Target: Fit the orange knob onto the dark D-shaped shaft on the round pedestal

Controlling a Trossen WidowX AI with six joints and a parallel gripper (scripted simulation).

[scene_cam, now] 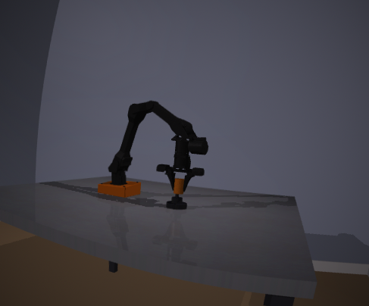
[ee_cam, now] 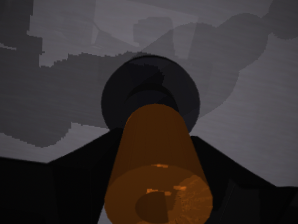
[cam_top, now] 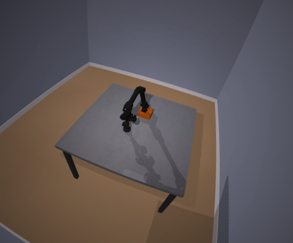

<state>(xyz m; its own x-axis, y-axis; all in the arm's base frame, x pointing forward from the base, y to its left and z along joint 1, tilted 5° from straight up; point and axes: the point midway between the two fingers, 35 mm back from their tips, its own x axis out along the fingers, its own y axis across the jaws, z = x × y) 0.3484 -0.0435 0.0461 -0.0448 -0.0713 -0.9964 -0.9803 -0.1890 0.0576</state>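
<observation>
The orange knob lies 20 mm above my gripper tip. Also, from my gripper tip: dark round pedestal 40 mm below.
</observation>
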